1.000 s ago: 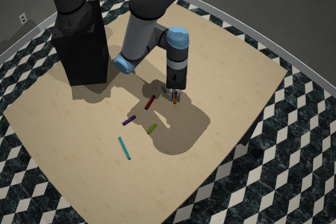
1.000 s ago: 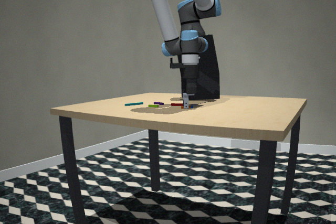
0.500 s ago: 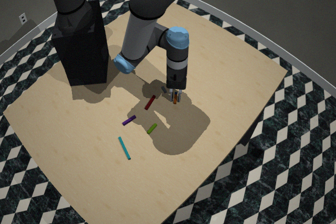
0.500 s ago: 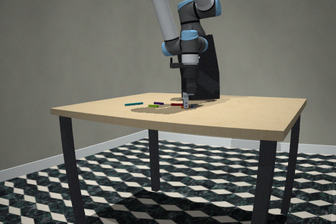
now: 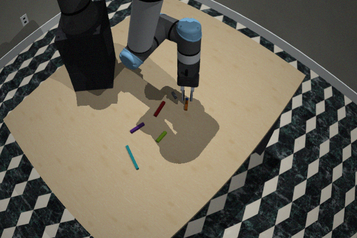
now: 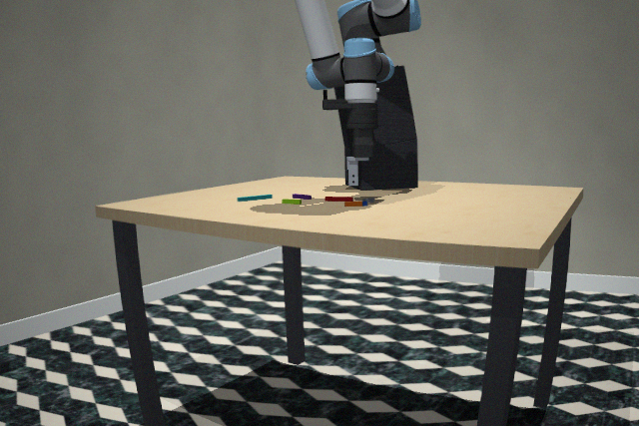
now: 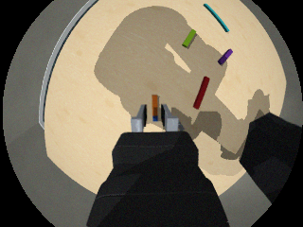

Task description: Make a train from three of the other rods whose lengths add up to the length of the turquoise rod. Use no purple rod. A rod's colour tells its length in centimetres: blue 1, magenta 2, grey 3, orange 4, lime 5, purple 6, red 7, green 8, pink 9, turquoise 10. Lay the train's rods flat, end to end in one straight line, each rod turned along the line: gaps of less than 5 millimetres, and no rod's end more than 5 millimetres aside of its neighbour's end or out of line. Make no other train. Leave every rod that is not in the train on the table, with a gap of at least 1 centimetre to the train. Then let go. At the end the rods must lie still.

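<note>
My hand is 40 mm short of the lime rod, 160 mm to the left of it and 60 mm above it. The rest, counted from my hand: orange rod (60 mm below); grey rod (70 mm behind, 60 mm below); blue rod (20 mm behind, 20 mm to the left, 60 mm below).
</note>
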